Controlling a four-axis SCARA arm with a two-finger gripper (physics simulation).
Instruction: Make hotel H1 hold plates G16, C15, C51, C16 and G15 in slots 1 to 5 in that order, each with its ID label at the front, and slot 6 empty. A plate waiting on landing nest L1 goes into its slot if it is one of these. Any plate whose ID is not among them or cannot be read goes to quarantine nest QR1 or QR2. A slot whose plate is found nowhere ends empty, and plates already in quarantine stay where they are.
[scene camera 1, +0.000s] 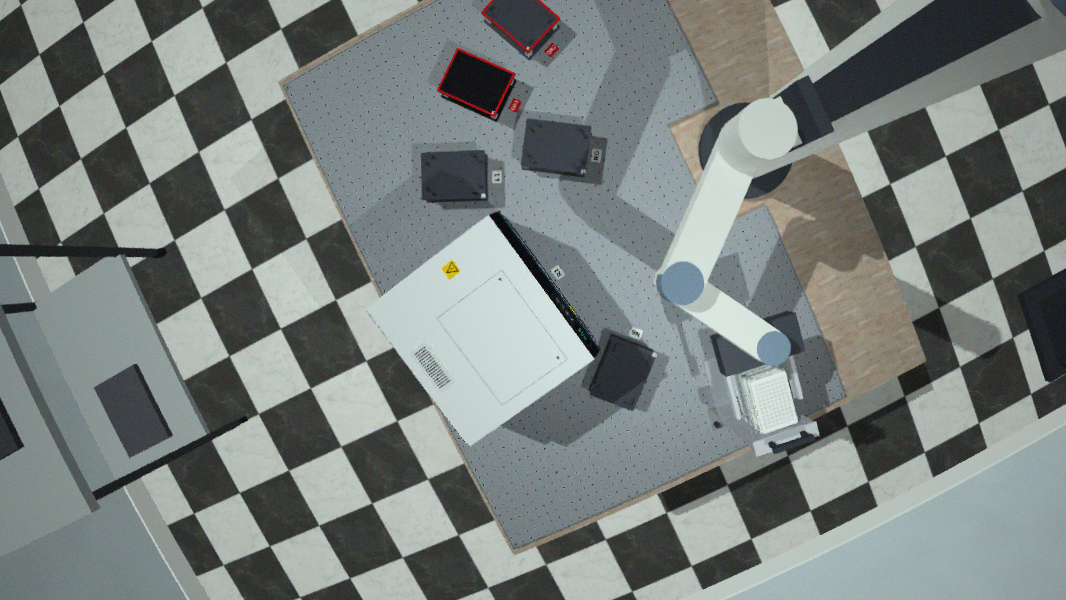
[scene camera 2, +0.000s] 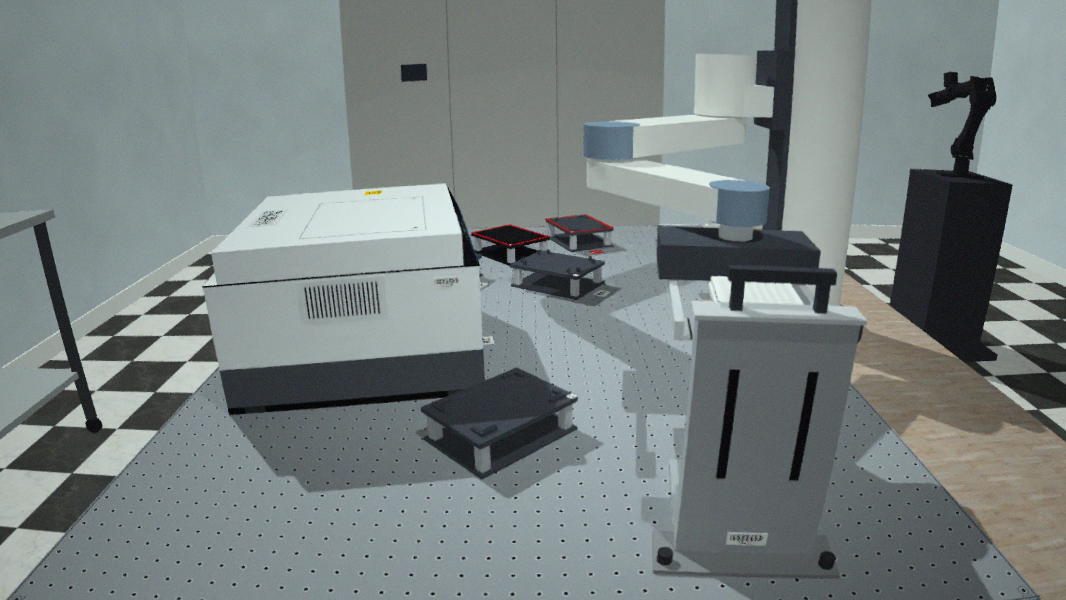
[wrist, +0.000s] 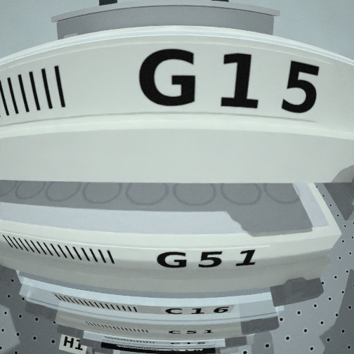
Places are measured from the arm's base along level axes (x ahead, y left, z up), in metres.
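Where they show: gripper, fingertip midpoint: (scene camera 1: 768, 408).
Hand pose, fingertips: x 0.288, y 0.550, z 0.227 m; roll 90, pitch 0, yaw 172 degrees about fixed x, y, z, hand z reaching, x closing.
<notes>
Things, the pixels of their top centre, and the offset from my fingertips. "pt": a spot on its surface instead.
- Plate G15, middle of its top: (scene camera 2: 759, 297) (scene camera 1: 774, 402) dy -0.020, dx -0.008, dz +0.030 m
- Landing nest L1, middle of its top: (scene camera 1: 452, 174) dy -0.815, dx +0.427, dz -0.154 m
- Nest QR1, middle of its top: (scene camera 2: 509, 233) (scene camera 1: 475, 81) dy -1.002, dx +0.272, dz -0.160 m
- QR2, middle of its top: (scene camera 2: 578, 221) (scene camera 1: 520, 14) dy -1.106, dx +0.096, dz -0.160 m
- white instrument, middle of its top: (scene camera 2: 347, 211) (scene camera 1: 478, 333) dy -0.439, dx +0.506, dz +0.029 m
- hotel's handle, surface spot: (scene camera 2: 781, 275) pt dy +0.065, dx +0.006, dz +0.080 m
Hotel H1 (scene camera 1: 787, 441) (scene camera 2: 760, 432) holds a stack of plates. In the wrist view, top to bottom, labels face front: G15 (wrist: 175, 155) in the top slot, G51 (wrist: 135, 252) below it, then C16 (wrist: 150, 304), C51 (wrist: 160, 327) and C15 (wrist: 165, 342). The lowest label is cut off. Plate G15 (scene camera 1: 772, 402) (scene camera 2: 753, 290) sits at the top in both scene views. My gripper (scene camera 1: 766, 392) is open, with its fingers around the sides of G15, nothing gripped. Landing nest L1 (scene camera 1: 453, 175) looks bare. Nest QR1 (scene camera 1: 475, 81) (scene camera 2: 510, 236) has a black top; whether a plate lies there, I cannot tell. QR2 (scene camera 1: 520, 20) (scene camera 2: 578, 223) looks bare.
A white instrument (scene camera 1: 477, 335) (scene camera 2: 343, 305) stands left of the hotel. A dark nest (scene camera 1: 622, 371) (scene camera 2: 499, 402) stands between them. Another dark nest (scene camera 1: 555, 145) (scene camera 2: 557, 264) stands near L1. The hotel's handle (scene camera 2: 781, 275) rises above its back panel.
</notes>
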